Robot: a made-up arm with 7 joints.
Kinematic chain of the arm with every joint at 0, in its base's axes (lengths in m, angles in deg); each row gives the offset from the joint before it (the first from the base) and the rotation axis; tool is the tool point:
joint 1: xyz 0 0 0 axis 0 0.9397 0.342
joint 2: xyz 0 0 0 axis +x
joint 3: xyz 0 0 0 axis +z
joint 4: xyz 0.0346 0 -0.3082 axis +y
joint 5: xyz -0.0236 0 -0.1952 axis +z
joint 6: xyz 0 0 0 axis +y
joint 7: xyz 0 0 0 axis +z
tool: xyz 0 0 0
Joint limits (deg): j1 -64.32..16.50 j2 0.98..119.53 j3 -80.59..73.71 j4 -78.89..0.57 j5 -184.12..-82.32 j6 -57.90..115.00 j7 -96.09..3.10
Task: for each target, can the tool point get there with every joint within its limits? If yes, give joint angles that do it. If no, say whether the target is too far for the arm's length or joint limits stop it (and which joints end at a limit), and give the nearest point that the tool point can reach.
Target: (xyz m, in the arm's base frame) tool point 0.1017 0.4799 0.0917
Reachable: yes | joints 2.34 109.00 -31.94 -33.78 -134.60 89.72 -84.73
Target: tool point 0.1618 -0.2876 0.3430
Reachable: no: joint limits stop it (at a limit: joint 1, joint 2, joint 4) | nearest point 0.3836 -0.1941 -0.0198 | short by 0.435 m
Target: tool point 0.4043 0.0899 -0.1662
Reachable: yes | joints -48.34 46.91 -52.51 -71.45 -96.86 85.42 -20.90
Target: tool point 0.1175 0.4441 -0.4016
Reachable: no: too far | nearest point 0.0976 0.3688 -0.3335 | short by 0.103 m
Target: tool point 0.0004 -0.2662 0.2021
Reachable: no: joint limits stop it (at a limit: joint 1, joint 2, joint 4) | nearest point 0.3466 -0.2465 -0.0659 | short by 0.438 m
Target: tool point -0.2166 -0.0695 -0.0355
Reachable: no: joint limits stop it (at a limit: joint 1, joint 3, joint 4) | nearest point -0.0474 -0.1993 -0.3785 | short by 0.404 m
